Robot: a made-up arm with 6 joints. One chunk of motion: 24 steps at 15 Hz.
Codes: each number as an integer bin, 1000 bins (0 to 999) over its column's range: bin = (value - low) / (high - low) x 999, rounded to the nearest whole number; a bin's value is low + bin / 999 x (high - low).
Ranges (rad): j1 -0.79..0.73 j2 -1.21..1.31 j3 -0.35..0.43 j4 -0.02..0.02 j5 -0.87..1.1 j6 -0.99..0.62
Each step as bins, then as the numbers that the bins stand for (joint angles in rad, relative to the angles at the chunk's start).
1 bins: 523 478 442 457 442 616
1 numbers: 0.0058 -0.0042 -0.0049 -0.0017 0.0016 0.0028
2 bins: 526 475 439 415 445 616
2 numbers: 0.0103 -0.0118 -0.0072 -0.0034 0.0075 0.0028
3 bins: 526 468 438 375 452 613
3 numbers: 0.0103 -0.0295 -0.0080 -0.0050 0.0213 -0.0021
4 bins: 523 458 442 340 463 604
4 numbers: 0.0058 -0.0547 -0.0049 -0.0064 0.0430 -0.0166
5 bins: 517 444 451 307 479 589
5 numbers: -0.0034 -0.0900 0.0021 -0.0077 0.0746 -0.0408
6 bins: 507 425 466 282 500 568
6 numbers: -0.0186 -0.1379 0.0138 -0.0087 0.1160 -0.0746
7 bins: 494 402 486 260 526 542
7 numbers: -0.0384 -0.1959 0.0295 -0.0096 0.1673 -0.1165
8 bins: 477 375 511 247 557 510
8 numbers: -0.0642 -0.2641 0.0490 -0.0101 0.2284 -0.1681
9 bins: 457 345 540 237 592 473
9 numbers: -0.0947 -0.3397 0.0716 -0.0105 0.2974 -0.2277
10 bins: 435 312 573 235 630 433
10 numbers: -0.1281 -0.4230 0.0974 -0.0106 0.3723 -0.2922
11 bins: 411 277 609 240 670 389
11 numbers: -0.1647 -0.5113 0.1255 -0.0104 0.4512 -0.3631
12 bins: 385 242 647 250 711 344
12 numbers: -0.2042 -0.5995 0.1552 -0.0100 0.5321 -0.4356
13 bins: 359 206 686 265 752 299
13 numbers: -0.2438 -0.6904 0.1856 -0.0094 0.6129 -0.5081
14 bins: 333 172 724 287 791 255
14 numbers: -0.2833 -0.7761 0.2153 -0.0085 0.6898 -0.5790
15 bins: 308 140 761 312 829 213
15 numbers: -0.3214 -0.8568 0.2442 -0.0075 0.7648 -0.6467
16 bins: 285 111 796 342 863 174
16 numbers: -0.3564 -0.9300 0.2715 -0.0063 0.8318 -0.7096
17 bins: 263 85 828 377 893 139
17 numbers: -0.3898 -0.9956 0.2965 -0.0049 0.8910 -0.7660
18 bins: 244 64 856 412 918 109
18 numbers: -0.4187 -1.0486 0.3183 -0.0035 0.9403 -0.8143
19 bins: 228 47 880 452 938 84
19 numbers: -0.4431 -1.0914 0.3371 -0.0019 0.9797 -0.8546
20 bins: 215 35 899 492 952 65
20 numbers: -0.4629 -1.1217 0.3519 -0.0003 1.0073 -0.8852
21 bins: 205 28 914 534 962 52
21 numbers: -0.4781 -1.1394 0.3636 0.0014 1.0270 -0.9062
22 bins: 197 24 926 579 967 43
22 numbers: -0.4903 -1.1495 0.3730 0.0032 1.0369 -0.9207
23 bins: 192 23 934 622 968 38
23 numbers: -0.4979 -1.1520 0.3792 0.0049 1.0389 -0.9288
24 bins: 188 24 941 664 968 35
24 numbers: -0.5040 -1.1495 0.3847 0.0066 1.0389 -0.9336
